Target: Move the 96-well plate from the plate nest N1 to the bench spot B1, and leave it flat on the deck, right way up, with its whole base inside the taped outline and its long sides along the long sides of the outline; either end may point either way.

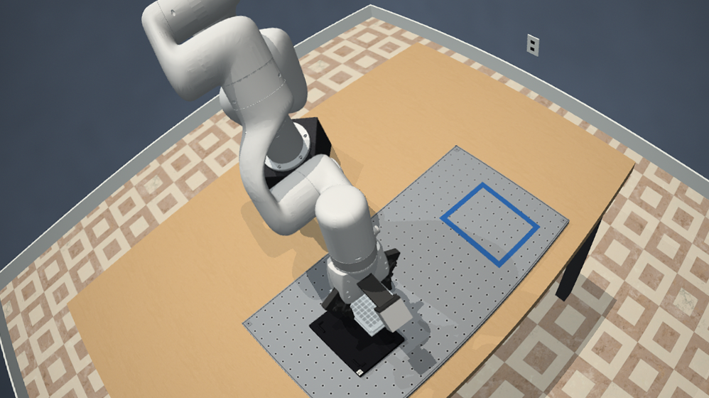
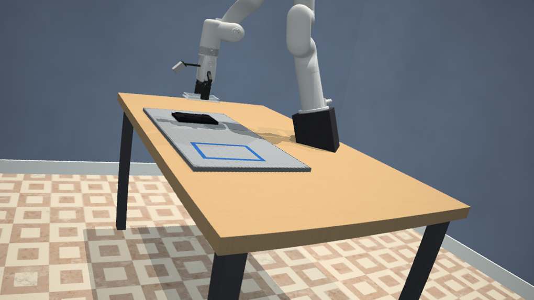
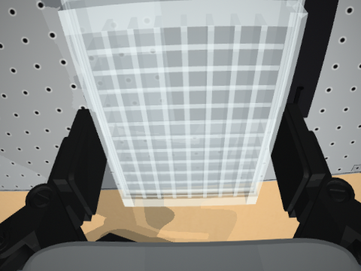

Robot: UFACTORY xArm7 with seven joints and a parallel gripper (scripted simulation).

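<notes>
The black plate nest N1 is 1 cm behind my hand, 4 cm to the right of it and 10 cm below it. From my hand the other things lie so: 96-well plate 1 cm below.
</notes>
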